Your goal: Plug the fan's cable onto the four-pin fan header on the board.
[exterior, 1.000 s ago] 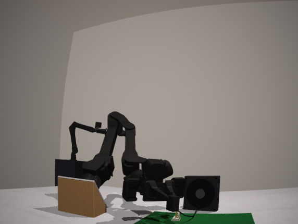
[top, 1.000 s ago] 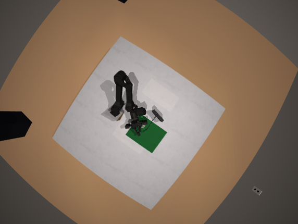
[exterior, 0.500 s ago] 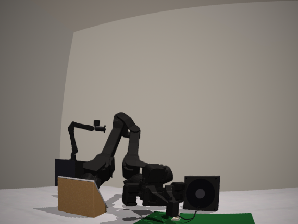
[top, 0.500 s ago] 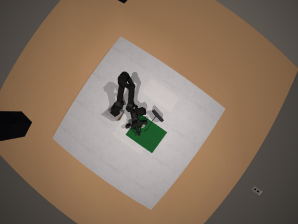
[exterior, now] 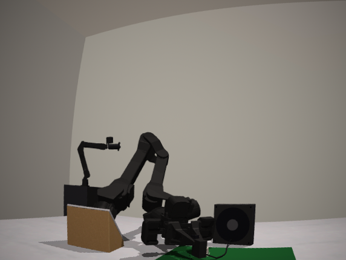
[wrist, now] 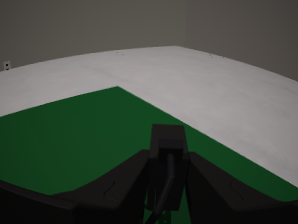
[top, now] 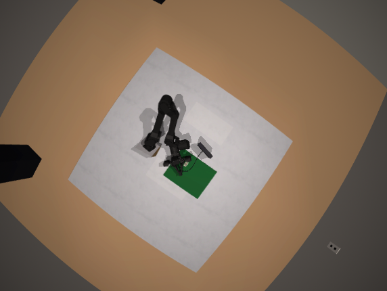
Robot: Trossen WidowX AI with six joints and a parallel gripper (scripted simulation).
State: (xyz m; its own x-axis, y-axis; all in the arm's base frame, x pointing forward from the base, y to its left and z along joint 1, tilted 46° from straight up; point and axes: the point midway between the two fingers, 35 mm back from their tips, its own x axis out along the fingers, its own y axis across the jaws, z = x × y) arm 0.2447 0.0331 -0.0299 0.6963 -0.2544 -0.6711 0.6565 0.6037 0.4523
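Now: the four-pin header 60 mm to the left of my gripper tip and 50 mm below it. The rest, counted from my gripper tip: green board: 60 mm ahead, 30 mm to the left, 60 mm below; black fan: 40 mm ahead, 210 mm to the left, 10 mm above; black fan plug: 10 mm below.
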